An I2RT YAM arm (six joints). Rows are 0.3 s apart.
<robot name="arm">
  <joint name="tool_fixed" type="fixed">
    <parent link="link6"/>
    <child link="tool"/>
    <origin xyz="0 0 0" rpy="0 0 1.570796"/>
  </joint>
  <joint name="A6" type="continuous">
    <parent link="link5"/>
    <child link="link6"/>
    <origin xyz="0.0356 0 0.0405" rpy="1.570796 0 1.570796"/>
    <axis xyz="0 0 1"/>
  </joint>
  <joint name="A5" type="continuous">
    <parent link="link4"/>
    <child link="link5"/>
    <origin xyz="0.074 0.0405 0.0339" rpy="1.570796 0 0"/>
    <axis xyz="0 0 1"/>
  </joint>
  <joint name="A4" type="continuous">
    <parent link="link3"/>
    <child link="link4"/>
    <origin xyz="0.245 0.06 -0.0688"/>
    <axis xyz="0 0 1"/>
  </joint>
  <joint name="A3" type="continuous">
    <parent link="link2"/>
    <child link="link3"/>
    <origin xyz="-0.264 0 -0.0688" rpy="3.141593 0 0"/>
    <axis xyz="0 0 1"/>
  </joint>
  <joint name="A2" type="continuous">
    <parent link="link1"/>
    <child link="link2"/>
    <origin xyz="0.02 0.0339 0.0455" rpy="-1.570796 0 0"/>
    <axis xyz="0 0 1"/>
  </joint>
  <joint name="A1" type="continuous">
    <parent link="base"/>
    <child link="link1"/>
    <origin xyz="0 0 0.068"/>
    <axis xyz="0 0 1"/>
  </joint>
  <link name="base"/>
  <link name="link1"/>
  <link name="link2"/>
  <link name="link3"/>
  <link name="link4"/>
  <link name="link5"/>
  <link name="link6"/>
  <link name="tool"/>
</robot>
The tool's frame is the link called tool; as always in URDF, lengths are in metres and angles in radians. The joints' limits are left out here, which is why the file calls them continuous.
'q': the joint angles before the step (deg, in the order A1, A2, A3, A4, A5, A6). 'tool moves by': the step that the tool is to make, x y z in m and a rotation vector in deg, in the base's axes. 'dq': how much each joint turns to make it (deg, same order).
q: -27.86 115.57 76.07 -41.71 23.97 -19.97
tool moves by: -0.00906 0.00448 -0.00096 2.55 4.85 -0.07
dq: -0.04 0.00 0.03 -5.52 0.02 0.03
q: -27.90 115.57 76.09 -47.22 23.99 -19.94
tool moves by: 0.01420 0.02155 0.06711 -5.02 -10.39 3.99
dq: 3.98 -8.53 3.44 -0.41 -0.03 -0.02
